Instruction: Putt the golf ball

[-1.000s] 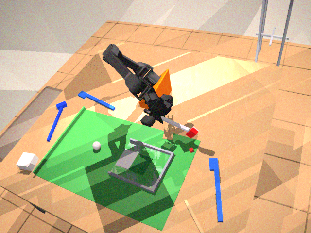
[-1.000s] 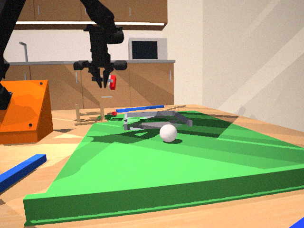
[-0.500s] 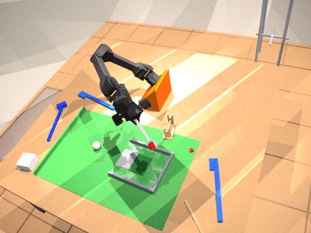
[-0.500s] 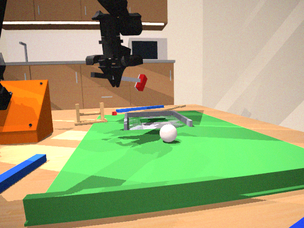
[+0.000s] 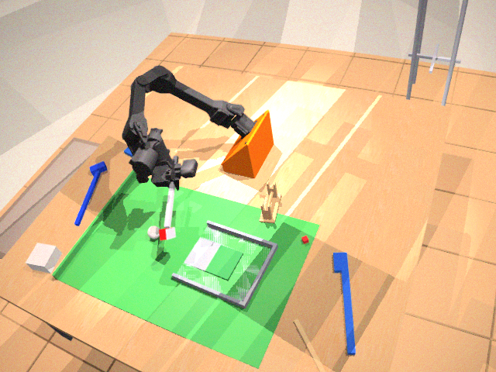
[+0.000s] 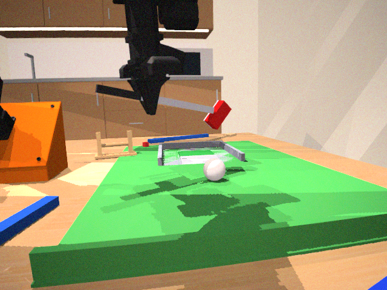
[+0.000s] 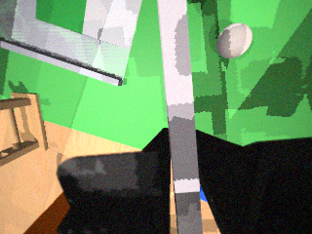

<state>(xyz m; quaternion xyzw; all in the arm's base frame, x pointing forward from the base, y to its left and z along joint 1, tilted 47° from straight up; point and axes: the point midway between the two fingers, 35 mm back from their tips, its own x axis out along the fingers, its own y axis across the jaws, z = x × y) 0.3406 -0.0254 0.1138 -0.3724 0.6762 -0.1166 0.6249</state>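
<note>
My gripper tip is now 50 mm short of the red putter, 20 mm to the right of it and 20 mm below it. Round my gripper tip: white golf ball 110 mm below, 110 mm ahead, 50 mm to the right; wooden stand 260 mm to the left, 120 mm behind, 90 mm below; green mat 140 mm ahead, 130 mm below, 70 mm to the left.
</note>
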